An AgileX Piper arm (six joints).
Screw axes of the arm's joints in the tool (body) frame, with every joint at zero. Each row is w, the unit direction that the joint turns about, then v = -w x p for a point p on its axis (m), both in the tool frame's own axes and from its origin. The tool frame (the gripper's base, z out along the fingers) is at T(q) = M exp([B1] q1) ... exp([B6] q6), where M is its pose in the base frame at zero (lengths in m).
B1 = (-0.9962, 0, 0.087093, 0, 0.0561, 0)
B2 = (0, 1, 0, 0.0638, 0, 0.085)
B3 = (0, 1, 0, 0.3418, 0, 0.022)
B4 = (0, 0, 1, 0, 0, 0)
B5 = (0, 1, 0, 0.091, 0, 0)
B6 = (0, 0, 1, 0, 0, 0)
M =
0.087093 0 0.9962 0.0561
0 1 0 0
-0.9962 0 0.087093 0.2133
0 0 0 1
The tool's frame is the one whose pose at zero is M.
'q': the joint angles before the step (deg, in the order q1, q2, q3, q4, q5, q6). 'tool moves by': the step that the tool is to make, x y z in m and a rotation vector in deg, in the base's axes. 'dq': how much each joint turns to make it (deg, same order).
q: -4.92, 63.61, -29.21, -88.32, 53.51, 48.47
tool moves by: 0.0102, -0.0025, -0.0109, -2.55, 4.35, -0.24
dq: 0.00, 4.53, 0.00, -2.66, 1.73, 0.52
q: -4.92, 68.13, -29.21, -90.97, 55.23, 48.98
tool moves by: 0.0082, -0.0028, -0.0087, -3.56, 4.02, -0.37
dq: 0.00, 4.07, -0.01, -3.10, 2.60, 0.30
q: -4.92, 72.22, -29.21, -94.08, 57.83, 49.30
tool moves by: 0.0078, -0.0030, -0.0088, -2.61, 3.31, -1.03
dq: -0.12, 4.07, -0.36, -1.88, 2.60, 0.48
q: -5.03, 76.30, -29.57, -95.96, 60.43, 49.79
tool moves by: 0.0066, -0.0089, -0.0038, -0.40, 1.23, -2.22
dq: -2.07, 2.98, -1.58, -0.38, 0.48, 0.19
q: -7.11, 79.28, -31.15, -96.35, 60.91, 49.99
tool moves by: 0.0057, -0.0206, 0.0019, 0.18, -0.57, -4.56
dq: -4.92, 2.80, -3.24, -0.13, -0.44, 0.16
